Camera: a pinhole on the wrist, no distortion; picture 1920 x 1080 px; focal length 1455.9 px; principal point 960.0 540.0 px. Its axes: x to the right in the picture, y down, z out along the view. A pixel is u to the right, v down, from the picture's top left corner.
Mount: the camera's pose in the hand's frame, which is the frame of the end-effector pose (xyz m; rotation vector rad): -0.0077 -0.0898 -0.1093 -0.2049 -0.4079 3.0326
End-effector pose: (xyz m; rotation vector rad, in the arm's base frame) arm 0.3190 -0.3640 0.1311 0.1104 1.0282 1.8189
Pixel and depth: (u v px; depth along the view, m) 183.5 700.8 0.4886
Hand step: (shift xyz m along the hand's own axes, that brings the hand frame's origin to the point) 0.1775 -0.2915 0.3750
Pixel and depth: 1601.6 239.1 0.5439
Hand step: -0.3154 -0.0999 0.4114
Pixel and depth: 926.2 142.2 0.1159
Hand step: -0.0197 -0.0895 0.0103
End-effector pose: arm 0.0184 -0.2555 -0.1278 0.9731 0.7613 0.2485
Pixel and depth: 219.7 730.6 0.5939
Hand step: 0.2021 -0.3453 0.4744
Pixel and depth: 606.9 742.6 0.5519
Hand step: 0.0420 -0.3182 0.4140
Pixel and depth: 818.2 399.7 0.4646
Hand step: -0.0264 -0.1706 0.3522
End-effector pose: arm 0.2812 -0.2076 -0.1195 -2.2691 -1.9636 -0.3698
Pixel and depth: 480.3 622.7 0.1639
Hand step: 0.0219 -0.1459 0.0514
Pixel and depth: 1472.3 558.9 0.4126
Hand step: -0.2100 -0.1880 0.2659
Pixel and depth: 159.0 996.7 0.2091
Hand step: 0.0726 -0.2173 0.0870
